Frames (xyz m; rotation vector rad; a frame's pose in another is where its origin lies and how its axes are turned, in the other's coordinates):
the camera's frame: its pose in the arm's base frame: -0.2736 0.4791 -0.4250 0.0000 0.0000 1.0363
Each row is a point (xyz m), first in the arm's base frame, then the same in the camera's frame.
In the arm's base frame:
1: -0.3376 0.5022 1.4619
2: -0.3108 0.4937 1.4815
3: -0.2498 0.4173 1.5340
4: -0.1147 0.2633 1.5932
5: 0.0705 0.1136 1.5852
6: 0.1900 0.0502 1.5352
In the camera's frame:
1: -0.0127 0.0668 1.8869
2: -0.0064 0.0394 1.9065
3: -0.0411 -0.0520 1.9590
4: -0.1048 -0.2467 2.0182
5: -0.1392 -0.4823 2.0102
6: -0.1329 -0.6174 1.9602

